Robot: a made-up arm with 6 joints. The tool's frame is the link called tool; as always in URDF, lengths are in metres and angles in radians. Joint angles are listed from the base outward. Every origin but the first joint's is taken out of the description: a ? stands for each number. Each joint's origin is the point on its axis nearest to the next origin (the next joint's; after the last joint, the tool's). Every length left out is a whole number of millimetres.
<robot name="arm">
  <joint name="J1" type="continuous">
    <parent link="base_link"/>
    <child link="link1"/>
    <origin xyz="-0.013 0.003 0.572"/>
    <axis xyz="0 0 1"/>
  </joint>
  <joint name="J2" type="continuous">
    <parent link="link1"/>
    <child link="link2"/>
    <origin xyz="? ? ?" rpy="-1.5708 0 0"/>
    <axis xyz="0 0 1"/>
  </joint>
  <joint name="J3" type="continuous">
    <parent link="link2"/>
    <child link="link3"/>
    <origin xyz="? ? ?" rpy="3.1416 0 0"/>
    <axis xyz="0 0 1"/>
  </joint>
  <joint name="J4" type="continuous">
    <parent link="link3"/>
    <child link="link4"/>
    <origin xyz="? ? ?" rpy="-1.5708 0 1.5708"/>
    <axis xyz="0 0 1"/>
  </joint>
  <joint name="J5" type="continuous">
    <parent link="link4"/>
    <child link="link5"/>
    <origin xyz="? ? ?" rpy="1.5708 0 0"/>
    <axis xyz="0 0 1"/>
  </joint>
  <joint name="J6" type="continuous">
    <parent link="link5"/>
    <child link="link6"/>
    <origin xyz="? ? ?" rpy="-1.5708 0 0"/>
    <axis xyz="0 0 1"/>
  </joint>
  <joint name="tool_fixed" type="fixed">
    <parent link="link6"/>
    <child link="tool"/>
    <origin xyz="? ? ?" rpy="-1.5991 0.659 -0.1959"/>
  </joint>
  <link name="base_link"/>
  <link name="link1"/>
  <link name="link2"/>
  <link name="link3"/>
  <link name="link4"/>
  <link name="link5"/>
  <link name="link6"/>
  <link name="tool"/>
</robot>
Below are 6 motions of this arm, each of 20 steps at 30 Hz.
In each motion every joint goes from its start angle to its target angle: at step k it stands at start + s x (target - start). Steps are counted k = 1, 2, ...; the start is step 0. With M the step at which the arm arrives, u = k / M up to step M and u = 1 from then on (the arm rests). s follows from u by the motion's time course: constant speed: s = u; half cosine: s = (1 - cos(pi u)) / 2; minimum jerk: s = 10 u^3 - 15 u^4 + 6 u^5.
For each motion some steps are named. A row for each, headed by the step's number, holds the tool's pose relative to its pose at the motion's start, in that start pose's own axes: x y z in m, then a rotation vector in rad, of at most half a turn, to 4 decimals.
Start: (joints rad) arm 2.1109 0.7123 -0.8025 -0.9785 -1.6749 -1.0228
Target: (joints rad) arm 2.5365 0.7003 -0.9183 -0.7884 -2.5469 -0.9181
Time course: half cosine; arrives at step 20
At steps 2, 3, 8, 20:
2: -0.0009 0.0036 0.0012 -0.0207 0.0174 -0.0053
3: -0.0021 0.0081 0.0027 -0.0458 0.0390 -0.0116
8: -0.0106 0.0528 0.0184 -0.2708 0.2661 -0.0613
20: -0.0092 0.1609 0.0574 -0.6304 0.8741 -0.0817

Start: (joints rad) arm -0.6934 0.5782 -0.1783 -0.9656 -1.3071 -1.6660
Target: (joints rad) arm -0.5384 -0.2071 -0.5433 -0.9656 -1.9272 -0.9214
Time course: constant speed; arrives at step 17
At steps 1, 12, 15, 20:
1: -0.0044 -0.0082 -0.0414 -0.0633 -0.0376 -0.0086
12: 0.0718 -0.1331 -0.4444 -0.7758 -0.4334 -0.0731
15: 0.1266 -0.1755 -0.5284 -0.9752 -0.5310 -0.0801
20: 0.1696 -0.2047 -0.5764 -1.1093 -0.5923 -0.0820

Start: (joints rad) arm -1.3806 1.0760 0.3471 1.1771 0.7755 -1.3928
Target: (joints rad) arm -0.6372 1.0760 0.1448 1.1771 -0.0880 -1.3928
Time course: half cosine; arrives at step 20
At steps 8, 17, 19, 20:
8: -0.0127 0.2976 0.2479 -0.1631 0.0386 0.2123
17: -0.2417 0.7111 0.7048 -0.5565 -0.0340 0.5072
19: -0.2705 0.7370 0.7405 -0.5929 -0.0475 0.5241
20: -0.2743 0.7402 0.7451 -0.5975 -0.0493 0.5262

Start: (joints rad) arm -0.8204 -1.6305 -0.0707 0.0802 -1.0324 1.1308
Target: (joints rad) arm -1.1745 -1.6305 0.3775 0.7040 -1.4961 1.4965
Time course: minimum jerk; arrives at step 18
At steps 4, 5, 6, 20:
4: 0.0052 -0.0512 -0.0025 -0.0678 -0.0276 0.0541
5: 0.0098 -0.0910 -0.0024 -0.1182 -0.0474 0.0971
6: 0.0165 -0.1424 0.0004 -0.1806 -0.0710 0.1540
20: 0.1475 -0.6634 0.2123 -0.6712 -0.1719 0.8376

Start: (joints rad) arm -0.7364 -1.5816 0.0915 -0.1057 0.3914 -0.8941
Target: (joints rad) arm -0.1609 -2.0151 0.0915 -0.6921 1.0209 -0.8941
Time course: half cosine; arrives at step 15
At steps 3, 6, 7, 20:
3: 0.0233 -0.0607 -0.0085 0.1160 0.0396 -0.0871
6: 0.0733 -0.2212 -0.0439 0.4009 0.1409 -0.3396
7: 0.0887 -0.2870 -0.0632 0.5089 0.1813 -0.4524
20: 0.1164 -0.6388 -0.2031 0.9921 0.3901 -1.1469

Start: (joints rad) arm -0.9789 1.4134 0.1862 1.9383 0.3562 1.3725
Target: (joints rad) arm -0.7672 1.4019 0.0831 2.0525 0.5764 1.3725
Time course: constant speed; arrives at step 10
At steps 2, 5, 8, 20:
2: 0.0266 0.0120 -0.0606 -0.0692 -0.0131 -0.0565
5: 0.0699 0.0246 -0.1502 -0.1696 -0.0326 -0.1449
8: 0.1168 0.0308 -0.2376 -0.2656 -0.0516 -0.2376
20: 0.1500 0.0314 -0.2943 -0.3270 -0.0642 -0.3017

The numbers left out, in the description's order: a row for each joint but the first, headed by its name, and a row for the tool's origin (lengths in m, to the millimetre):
J2: -0.014 -0.04 0
J3: 0.027 -1.056 0
J4: 0.629 -0.026 0
J5: -0.006 -0.245 0
J6: -0.025 0.016 0
tool: -0.001 -0.013 0

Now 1 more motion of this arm.
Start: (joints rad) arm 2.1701 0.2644 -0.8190 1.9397 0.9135 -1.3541
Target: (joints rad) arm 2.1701 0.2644 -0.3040 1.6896 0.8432 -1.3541
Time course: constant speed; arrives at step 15
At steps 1, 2, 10, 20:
1: 0.0068 -0.0237 -0.0021 -0.0231 -0.0004 -0.0325
2: 0.0131 -0.0475 -0.0035 -0.0458 -0.0011 -0.0653
10: 0.0442 -0.2388 0.0102 -0.2120 -0.0192 -0.3337
20: 0.0459 -0.3546 0.0395 -0.3017 -0.0426 -0.5059

